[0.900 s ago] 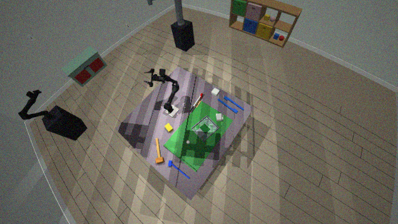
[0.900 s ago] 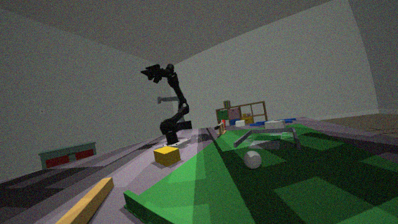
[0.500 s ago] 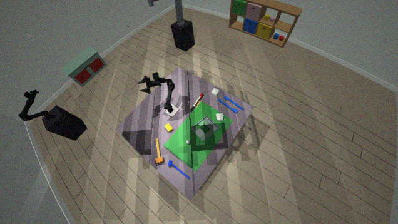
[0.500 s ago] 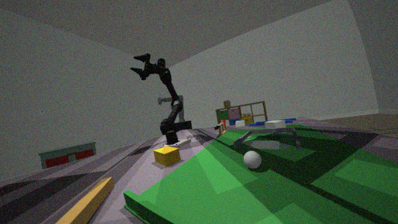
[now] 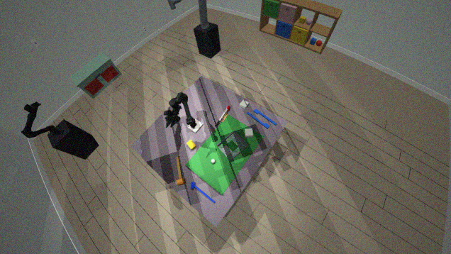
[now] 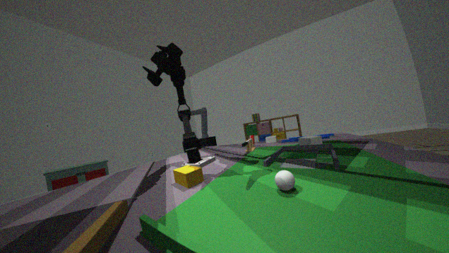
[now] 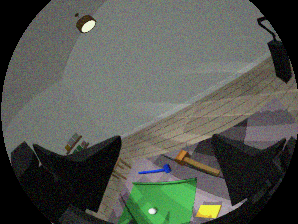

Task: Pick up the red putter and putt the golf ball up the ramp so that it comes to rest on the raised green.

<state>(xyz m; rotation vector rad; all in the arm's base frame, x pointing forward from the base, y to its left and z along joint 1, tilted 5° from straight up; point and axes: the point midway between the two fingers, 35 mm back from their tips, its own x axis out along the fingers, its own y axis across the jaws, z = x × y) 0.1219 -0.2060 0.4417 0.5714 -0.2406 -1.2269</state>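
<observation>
Now: the yellow cube 60 mm ahead of my gripper tip, 50 mm to the left of it and 430 mm below it. Round my gripper tip: green mat: 380 mm ahead, 230 mm to the left, 450 mm below; white golf ball: 360 mm ahead, 60 mm to the left, 430 mm below; blue putter: 460 mm ahead, 240 mm to the right, 440 mm below.
</observation>
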